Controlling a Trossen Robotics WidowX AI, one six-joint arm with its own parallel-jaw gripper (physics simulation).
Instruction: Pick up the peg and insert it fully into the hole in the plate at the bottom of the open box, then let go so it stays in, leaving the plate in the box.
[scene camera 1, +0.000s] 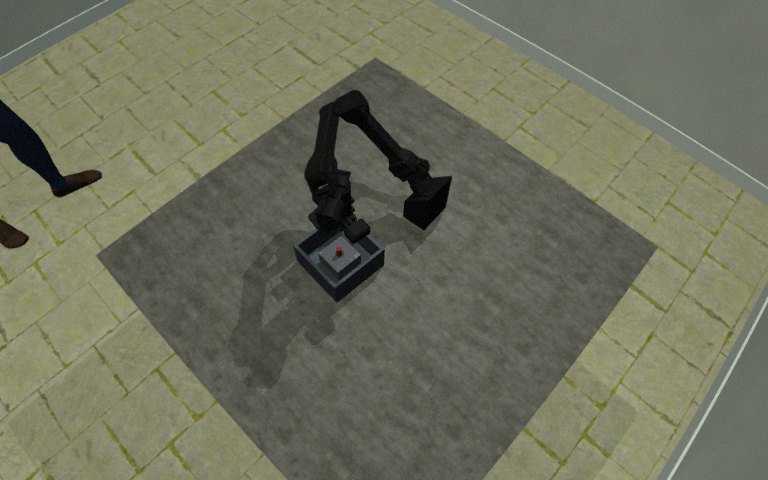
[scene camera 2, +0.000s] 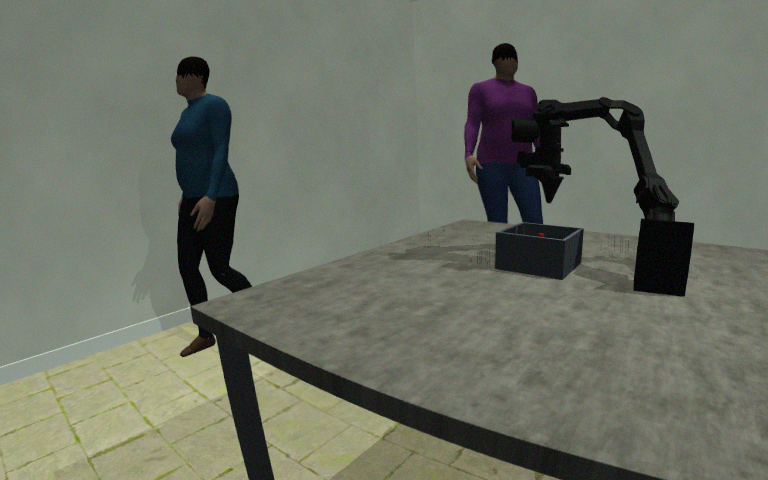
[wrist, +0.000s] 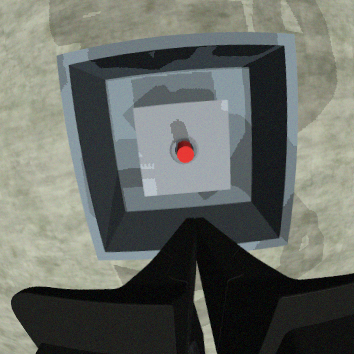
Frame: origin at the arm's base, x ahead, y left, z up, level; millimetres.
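Where they show: gripper, fingertip midpoint: (scene camera 1: 341, 230) (scene camera 2: 548, 203) (wrist: 194, 225); arm's base, origin of the base link: (scene camera 1: 426, 190) (scene camera 2: 660, 235).
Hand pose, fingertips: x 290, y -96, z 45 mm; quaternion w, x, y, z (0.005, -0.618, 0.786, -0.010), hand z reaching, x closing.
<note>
Things, the pixels of their top centre, and the offset from my fingertips. Level surfaces: height alone.
- red peg, middle of its top: (wrist: 185, 154) (scene camera 2: 541, 233) (scene camera 1: 338, 249) 18 mm ahead, 3 mm right, 85 mm down
- light grey plate, middle of its top: (wrist: 183, 150) (scene camera 1: 339, 253) 17 mm ahead, 2 mm right, 112 mm down
- open dark blue-grey box, middle of its top: (wrist: 185, 158) (scene camera 2: 541, 230) (scene camera 1: 338, 247) 17 mm ahead, 2 mm right, 75 mm down
- grey table, its level: 173 mm down
The red peg (scene camera 1: 338, 251) (scene camera 2: 541, 234) (wrist: 185, 154) stands nearly upright in the round hole of the light grey plate (scene camera 1: 339, 267) (wrist: 210, 175), with a short length and its top showing above the plate. Its lower part is hidden in the hole. The plate lies on the bottom of the open dark blue-grey box (scene camera 1: 361, 279) (scene camera 2: 529, 255) (wrist: 292, 100), with box floor showing around it. My gripper (scene camera 2: 549, 200) (wrist: 194, 225) is shut and empty. It hangs above the box, higher than its rim and clear of the peg.
The box stands on the grey table (scene camera 1: 453, 339) (scene camera 2: 424, 316). The black arm base (scene camera 1: 427, 206) (scene camera 2: 663, 257) stands on the table near the box. The box's four walls rise around the plate. Two people (scene camera 2: 203, 147) (scene camera 2: 504, 121) stand beyond the table.
</note>
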